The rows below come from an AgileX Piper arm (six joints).
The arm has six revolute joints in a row. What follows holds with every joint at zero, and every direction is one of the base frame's.
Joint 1 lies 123.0 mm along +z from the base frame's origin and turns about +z.
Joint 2 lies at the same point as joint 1 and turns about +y.
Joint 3 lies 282.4 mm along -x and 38.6 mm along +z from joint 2 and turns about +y.
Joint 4 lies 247.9 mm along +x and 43.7 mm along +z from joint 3 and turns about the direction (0.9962, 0, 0.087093).
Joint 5 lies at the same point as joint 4 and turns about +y.
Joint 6 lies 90.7 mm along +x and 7.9 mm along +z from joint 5 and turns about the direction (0.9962, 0, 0.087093).
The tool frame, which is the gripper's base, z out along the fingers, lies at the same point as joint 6; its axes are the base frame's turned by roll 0.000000, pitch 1.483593 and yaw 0.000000 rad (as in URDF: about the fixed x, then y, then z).
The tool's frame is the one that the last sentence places.
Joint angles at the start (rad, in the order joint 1, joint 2, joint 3, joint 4, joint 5, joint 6): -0.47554, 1.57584, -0.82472, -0.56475, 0.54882, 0.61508
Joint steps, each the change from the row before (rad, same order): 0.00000, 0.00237, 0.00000, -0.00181, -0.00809, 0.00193; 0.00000, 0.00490, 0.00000, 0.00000, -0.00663, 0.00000; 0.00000, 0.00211, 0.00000, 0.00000, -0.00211, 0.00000; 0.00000, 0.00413, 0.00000, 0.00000, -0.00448, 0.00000; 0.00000, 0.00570, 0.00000, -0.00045, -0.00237, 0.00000; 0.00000, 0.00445, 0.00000, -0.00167, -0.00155, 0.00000; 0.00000, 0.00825, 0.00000, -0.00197, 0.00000, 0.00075; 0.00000, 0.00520, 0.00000, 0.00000, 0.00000, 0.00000; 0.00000, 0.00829, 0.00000, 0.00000, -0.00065, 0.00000; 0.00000, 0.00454, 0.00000, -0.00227, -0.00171, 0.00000; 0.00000, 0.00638, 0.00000, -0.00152, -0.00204, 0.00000; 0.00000, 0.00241, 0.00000, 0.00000, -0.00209, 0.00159
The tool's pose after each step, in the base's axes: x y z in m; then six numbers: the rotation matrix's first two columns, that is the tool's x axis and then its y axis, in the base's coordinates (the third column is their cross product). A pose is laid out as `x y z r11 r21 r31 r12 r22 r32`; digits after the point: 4 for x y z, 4 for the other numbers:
0.2448 -0.1544 0.1880 -0.7366 0.5063 -0.4484 0.6346 0.7468 -0.1992
0.2456 -0.1545 0.1868 -0.7373 0.5050 -0.4488 0.6328 0.7489 -0.1969
0.2459 -0.1545 0.1862 -0.7377 0.5047 -0.4484 0.6321 0.7496 -0.1963
0.2466 -0.1547 0.1851 -0.7385 0.5039 -0.4480 0.6308 0.7511 -0.1950
0.2471 -0.1548 0.1835 -0.7405 0.5039 -0.4446 0.6292 0.7523 -0.1953
0.2475 -0.1550 0.1823 -0.7428 0.5030 -0.4419 0.6273 0.7535 -0.1967
0.2479 -0.1553 0.1799 -0.7464 0.5037 -0.4349 0.6254 0.7544 -0.1996
0.2481 -0.1555 0.1784 -0.7484 0.5047 -0.4302 0.6244 0.7549 -0.2007
0.2486 -0.1557 0.1760 -0.7515 0.5061 -0.4232 0.6229 0.7558 -0.2021
0.2489 -0.1559 0.1748 -0.7539 0.5047 -0.4206 0.6205 0.7572 -0.2038
0.2494 -0.1561 0.1730 -0.7567 0.5040 -0.4164 0.6183 0.7587 -0.2052
0.2497 -0.1561 0.1723 -0.7562 0.5050 -0.4160 0.6188 0.7586 -0.2039

